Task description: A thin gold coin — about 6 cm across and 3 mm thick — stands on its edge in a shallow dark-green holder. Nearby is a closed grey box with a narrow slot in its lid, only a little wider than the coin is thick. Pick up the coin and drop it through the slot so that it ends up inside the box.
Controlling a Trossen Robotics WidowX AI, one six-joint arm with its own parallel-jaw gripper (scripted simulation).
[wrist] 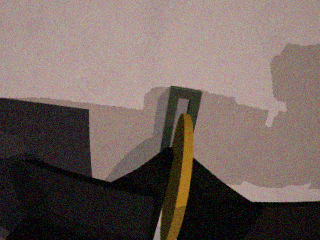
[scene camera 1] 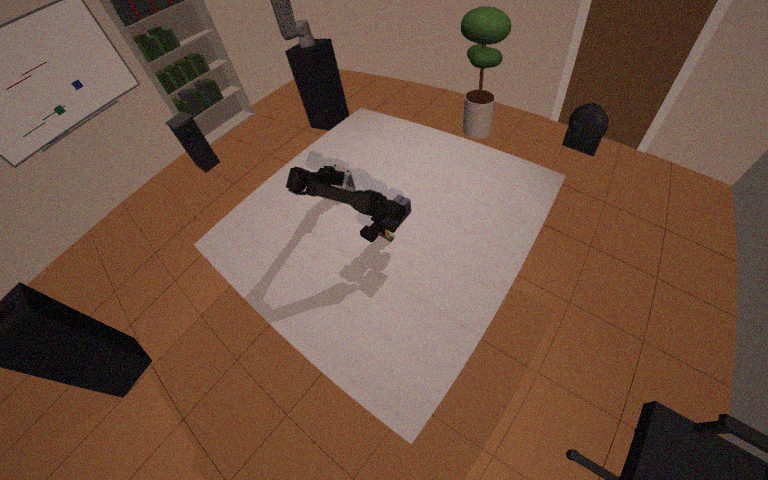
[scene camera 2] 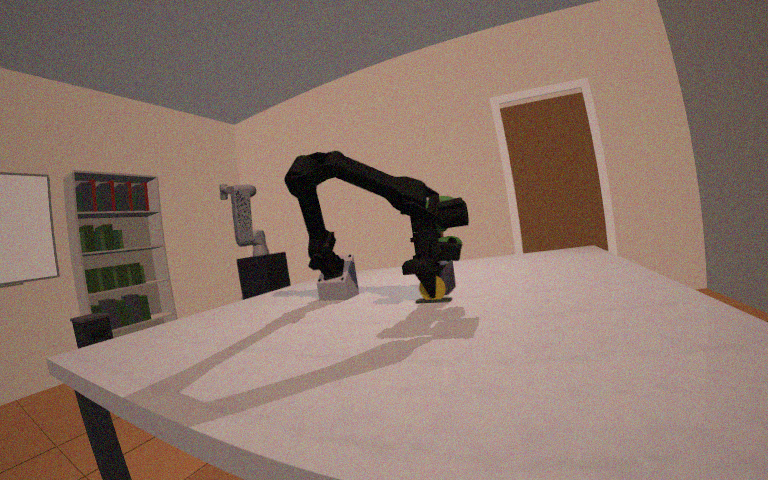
Note:
In view: my gripper (scene camera 2: 433, 297).
My gripper shows as well in the wrist view (wrist: 173, 154).

